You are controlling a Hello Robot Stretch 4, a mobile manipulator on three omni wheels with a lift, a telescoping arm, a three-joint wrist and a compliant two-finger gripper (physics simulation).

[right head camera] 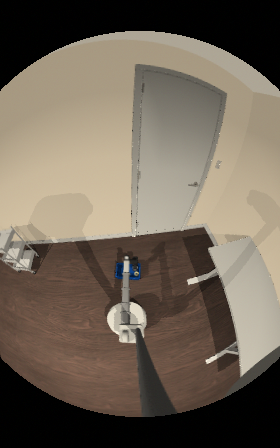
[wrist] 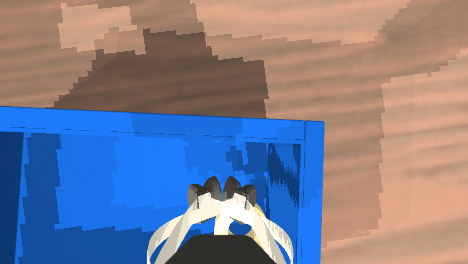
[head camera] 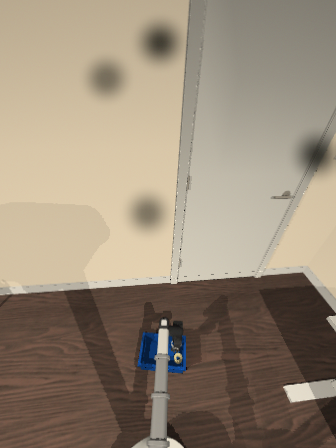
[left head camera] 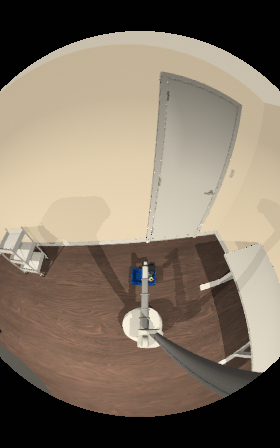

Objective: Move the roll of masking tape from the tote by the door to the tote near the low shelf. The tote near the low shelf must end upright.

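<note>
A blue tote stands upright on the floor in front of the door. The cream roll of masking tape lies in its right part, nearest the robot in the head camera view. My gripper is over the tote's right part. Its fingertips are almost together, with nothing between them. In the wrist view the fingers hide part of the tape, which shows below and behind them. The tote near the low shelf does not show in these views.
A white shelf cart stands by the wall at the left. A white table stands at the right, with its feet on the floor. My arm reaches over the tote towards the wall.
</note>
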